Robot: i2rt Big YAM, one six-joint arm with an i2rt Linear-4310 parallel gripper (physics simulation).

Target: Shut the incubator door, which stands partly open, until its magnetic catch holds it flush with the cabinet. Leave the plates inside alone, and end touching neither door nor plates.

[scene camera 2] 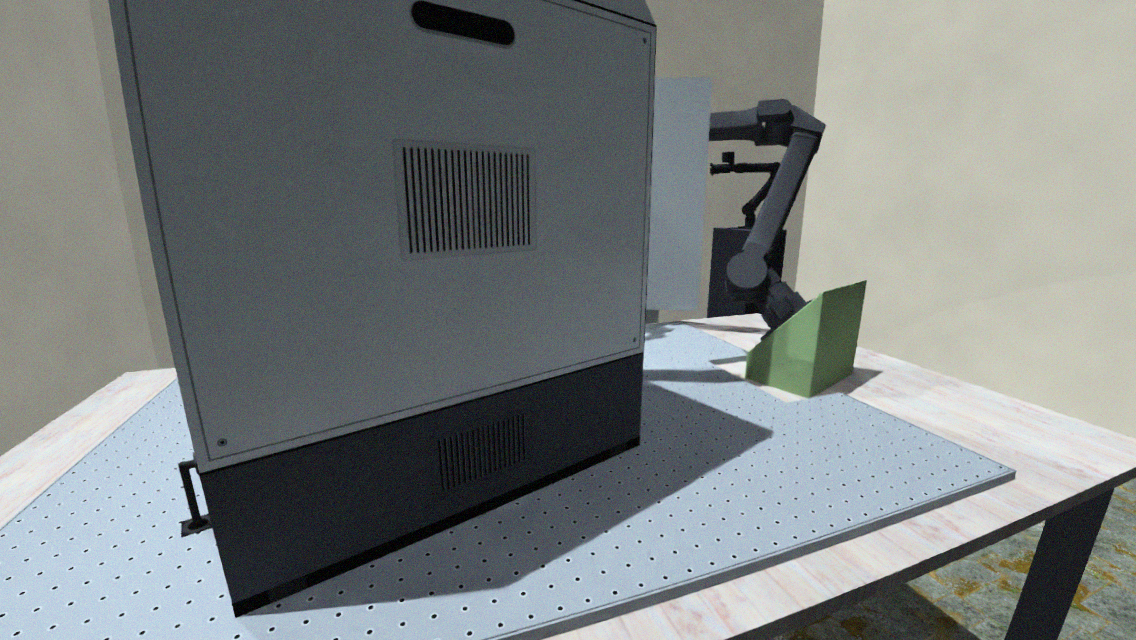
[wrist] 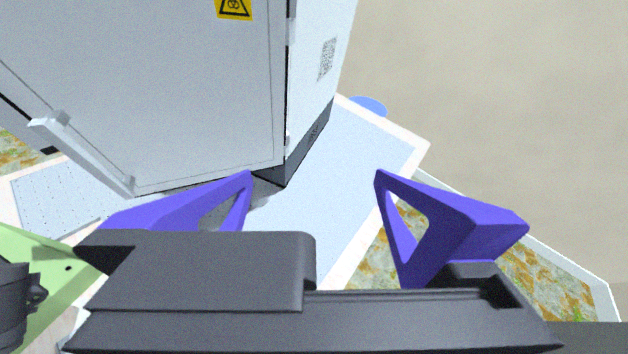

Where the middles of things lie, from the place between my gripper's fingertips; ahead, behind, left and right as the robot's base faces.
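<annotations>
So you can picture it, my hand is 5 cm above the incubator door (scene camera 2: 681, 120), 25 cm to the right of it and 5 cm short of it.
</annotations>
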